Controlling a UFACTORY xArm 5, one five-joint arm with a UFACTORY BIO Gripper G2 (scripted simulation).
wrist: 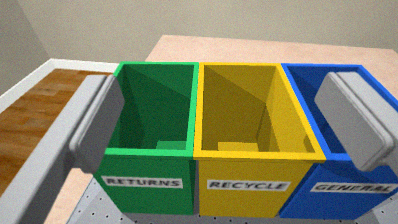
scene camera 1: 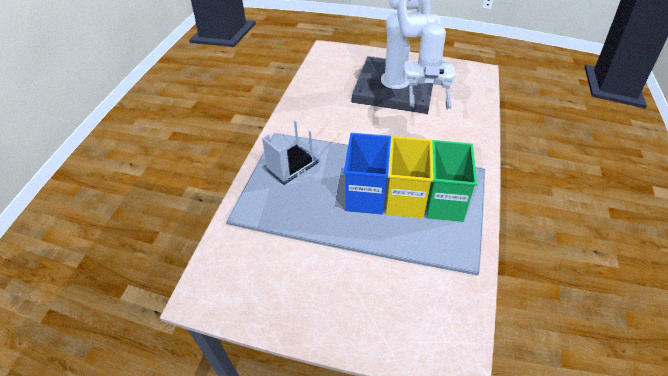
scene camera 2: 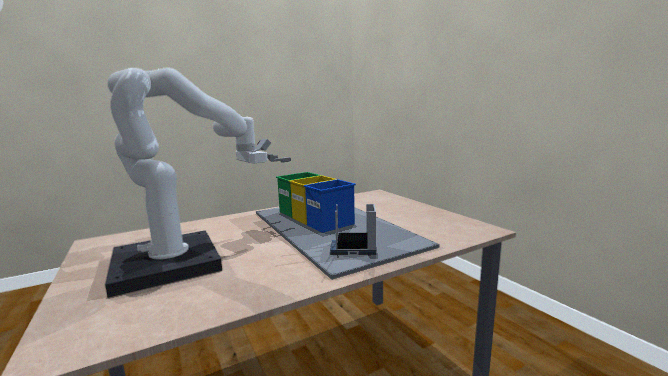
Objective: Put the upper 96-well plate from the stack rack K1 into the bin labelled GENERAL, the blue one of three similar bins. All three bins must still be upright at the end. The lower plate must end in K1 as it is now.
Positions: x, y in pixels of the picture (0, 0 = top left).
Labels:
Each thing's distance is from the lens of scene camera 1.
blue bin labelled general (scene camera 1: 367, 154): 149 cm
yellow recycle bin (scene camera 1: 412, 158): 149 cm
green bin (scene camera 1: 449, 200): 139 cm

